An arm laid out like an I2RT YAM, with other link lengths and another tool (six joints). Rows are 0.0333 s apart.
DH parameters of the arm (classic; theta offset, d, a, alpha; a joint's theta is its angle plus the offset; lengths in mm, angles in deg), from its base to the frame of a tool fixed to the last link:
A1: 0 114.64 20.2 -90
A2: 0 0 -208.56 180
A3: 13.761 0 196.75 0
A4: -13.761 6.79 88.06 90
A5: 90 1.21 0 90
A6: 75 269.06 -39.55 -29.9
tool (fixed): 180 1.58 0 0
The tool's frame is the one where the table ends.
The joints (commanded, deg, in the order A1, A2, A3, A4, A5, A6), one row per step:
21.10 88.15 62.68 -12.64 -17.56 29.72
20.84 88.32 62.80 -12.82 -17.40 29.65
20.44 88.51 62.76 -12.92 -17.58 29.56
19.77 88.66 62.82 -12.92 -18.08 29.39
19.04 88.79 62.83 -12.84 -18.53 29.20
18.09 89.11 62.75 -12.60 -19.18 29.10
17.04 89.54 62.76 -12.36 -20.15 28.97
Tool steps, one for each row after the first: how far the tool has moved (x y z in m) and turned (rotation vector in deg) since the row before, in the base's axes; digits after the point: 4 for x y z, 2 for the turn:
0.0013 -0.0027 -0.0014 -0.22 0.14 -0.34
0.0007 -0.0026 -0.0023 -0.06 0.30 -0.21
0.0016 -0.0031 -0.0003 0.16 0.10 -0.18
0.0020 -0.0038 -0.0002 0.14 0.03 -0.27
0.0025 -0.0048 -0.0016 0.28 0.23 -0.38
0.0023 -0.0042 -0.0014 0.45 0.29 -0.22

